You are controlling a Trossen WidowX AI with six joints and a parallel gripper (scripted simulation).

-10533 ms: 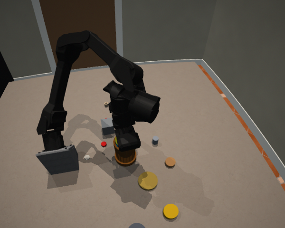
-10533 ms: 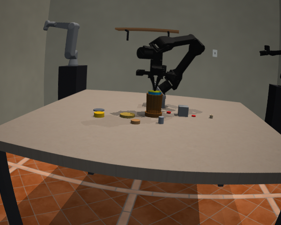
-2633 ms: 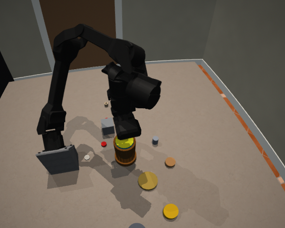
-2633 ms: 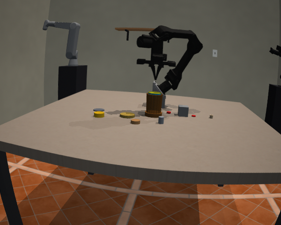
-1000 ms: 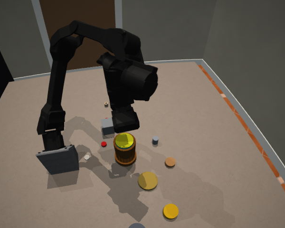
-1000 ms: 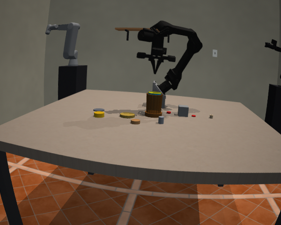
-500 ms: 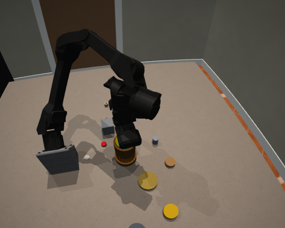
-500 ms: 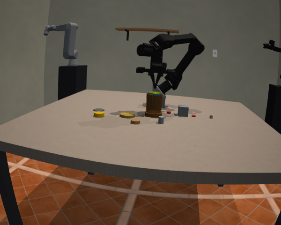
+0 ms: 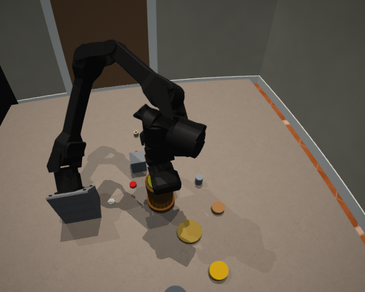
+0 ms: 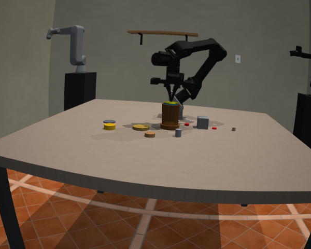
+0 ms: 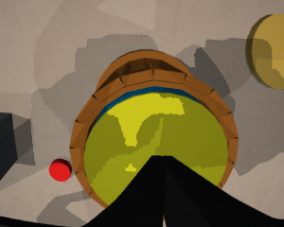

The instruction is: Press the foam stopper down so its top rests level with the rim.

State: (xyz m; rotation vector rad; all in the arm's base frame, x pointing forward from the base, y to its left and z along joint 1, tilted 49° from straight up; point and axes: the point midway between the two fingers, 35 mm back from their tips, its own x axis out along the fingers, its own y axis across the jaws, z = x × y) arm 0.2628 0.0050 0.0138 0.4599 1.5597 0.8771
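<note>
The foam stopper lies 50 mm below my hand. Also, from my hand: small grey cylinder 120 mm ahead, 60 mm to the left, 140 mm below; then olive disc 70 mm ahead, 110 mm to the right, 140 mm below; then red button 90 mm behind, 60 mm to the left, 150 mm below.
</note>
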